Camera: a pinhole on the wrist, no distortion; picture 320 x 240 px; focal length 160.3 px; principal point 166.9 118.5 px. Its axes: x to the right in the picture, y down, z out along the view. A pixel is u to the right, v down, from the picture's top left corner.
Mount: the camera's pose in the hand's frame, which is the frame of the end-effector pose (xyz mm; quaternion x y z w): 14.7 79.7 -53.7 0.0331 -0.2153 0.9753 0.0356
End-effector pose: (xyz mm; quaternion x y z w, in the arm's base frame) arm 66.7 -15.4 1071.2 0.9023 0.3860 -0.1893 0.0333
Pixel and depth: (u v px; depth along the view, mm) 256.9 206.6 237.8
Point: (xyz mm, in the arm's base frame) -137.8 -27.8 1016.7
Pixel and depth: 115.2 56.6 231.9
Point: 117.1 -21.2 852.7
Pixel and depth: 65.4 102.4 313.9
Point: 115.1 120.1 778.7
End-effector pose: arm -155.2 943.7 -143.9 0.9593 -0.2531 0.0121 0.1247
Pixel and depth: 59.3 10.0 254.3
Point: -38.2 684.3 -325.3
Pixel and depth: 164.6 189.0 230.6
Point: -87.9 998.2 -276.5
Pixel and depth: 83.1 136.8 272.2
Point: 18.6 881.6 -309.1
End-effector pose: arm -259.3 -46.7 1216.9 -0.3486 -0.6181 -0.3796 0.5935
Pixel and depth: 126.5 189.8 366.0
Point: -560.3 23.2 1313.6
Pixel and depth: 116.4 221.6 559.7
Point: -838.3 -26.3 1374.8
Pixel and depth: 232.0 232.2 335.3
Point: -566.1 -28.1 1076.7
